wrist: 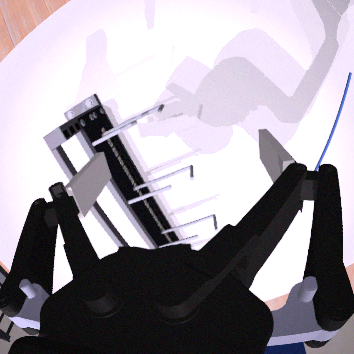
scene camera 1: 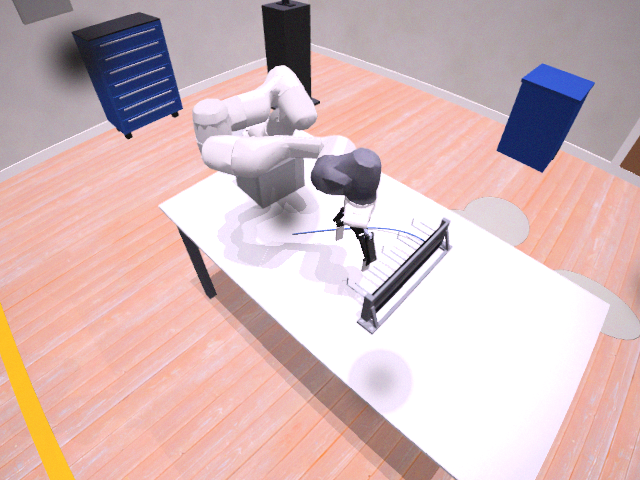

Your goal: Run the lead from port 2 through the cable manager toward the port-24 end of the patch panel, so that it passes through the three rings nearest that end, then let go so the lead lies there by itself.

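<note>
The thin blue lead [scene camera 1: 312,232] [wrist: 336,125] curves over the white table, with one end free towards the robot's base and the other reaching the far end of the patch panel [scene camera 1: 408,271] [wrist: 116,155] in the scene view. The cable manager's thin wire rings [scene camera 1: 356,288] [wrist: 165,177] stick out from the panel's robot-facing side. The lead does not show inside the rings nearest the panel's near end. My gripper [scene camera 1: 352,249] [wrist: 179,153] is open and empty above the rings' side of the panel. In the wrist view part of the lead is hidden behind the right finger.
The panel stands on metal feet on the white table [scene camera 1: 496,361]. The robot's grey base block [scene camera 1: 271,183] is at the table's back left. A blue drawer cabinet [scene camera 1: 136,77], a black tower [scene camera 1: 286,46] and a blue cabinet [scene camera 1: 540,118] stand on the floor away from the table.
</note>
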